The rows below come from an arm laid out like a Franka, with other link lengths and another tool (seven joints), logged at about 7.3 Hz.
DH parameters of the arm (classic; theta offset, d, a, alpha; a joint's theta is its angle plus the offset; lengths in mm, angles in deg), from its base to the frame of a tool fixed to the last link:
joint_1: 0 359.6 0 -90
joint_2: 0 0 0 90
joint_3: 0 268.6 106.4 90
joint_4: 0 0 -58.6 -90
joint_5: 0 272.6 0 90
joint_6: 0 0 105.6 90
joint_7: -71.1 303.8 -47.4 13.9
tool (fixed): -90 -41.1 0 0
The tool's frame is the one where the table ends.
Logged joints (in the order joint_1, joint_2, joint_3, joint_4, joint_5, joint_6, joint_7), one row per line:
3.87, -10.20, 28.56, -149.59, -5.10, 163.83, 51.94
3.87, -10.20, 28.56, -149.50, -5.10, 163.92, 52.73
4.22, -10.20, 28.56, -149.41, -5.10, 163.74, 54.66
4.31, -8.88, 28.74, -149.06, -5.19, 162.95, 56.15
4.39, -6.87, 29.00, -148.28, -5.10, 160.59, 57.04
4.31, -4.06, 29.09, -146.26, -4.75, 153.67, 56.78
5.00, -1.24, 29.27, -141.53, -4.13, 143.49, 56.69
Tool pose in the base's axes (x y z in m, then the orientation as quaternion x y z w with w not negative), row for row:
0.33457, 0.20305, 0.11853, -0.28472, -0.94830, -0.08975, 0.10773
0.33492, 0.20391, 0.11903, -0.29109, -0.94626, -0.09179, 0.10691
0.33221, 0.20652, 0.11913, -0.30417, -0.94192, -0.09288, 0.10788
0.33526, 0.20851, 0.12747, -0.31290, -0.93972, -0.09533, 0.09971
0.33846, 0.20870, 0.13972, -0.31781, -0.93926, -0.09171, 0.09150
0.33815, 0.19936, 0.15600, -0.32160, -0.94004, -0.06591, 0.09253
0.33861, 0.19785, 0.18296, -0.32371, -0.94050, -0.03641, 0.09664
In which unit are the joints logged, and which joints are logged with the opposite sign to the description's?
The joints are logged in degrees. Opposite sign: joint_2.
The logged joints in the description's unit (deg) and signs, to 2 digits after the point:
3.87, 10.20, 28.56, -149.59, -5.10, 163.83, 51.94
3.87, 10.20, 28.56, -149.50, -5.10, 163.92, 52.73
4.22, 10.20, 28.56, -149.41, -5.10, 163.74, 54.66
4.31, 8.88, 28.74, -149.06, -5.19, 162.95, 56.15
4.39, 6.87, 29.00, -148.28, -5.10, 160.59, 57.04
4.31, 4.06, 29.09, -146.26, -4.75, 153.67, 56.78
5.00, 1.24, 29.27, -141.53, -4.13, 143.49, 56.69

